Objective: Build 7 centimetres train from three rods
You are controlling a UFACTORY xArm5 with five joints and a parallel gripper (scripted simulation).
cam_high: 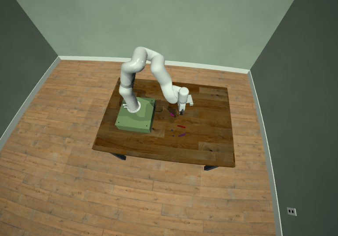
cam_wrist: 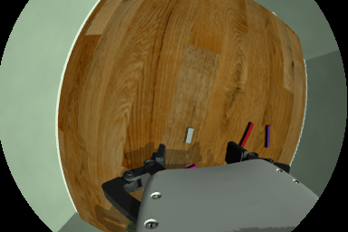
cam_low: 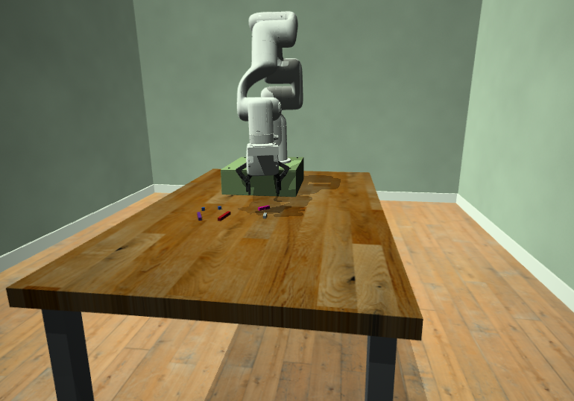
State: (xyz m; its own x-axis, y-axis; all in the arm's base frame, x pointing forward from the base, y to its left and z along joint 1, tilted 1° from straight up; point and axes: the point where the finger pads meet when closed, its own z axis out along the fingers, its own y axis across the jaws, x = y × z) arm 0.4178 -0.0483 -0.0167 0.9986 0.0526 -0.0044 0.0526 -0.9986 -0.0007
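Now: hand 8 cm above the grey rod. Round my hand: red rod 13 cm to the right, 8 cm below; purple rod 21 cm to the right, 8 cm below.
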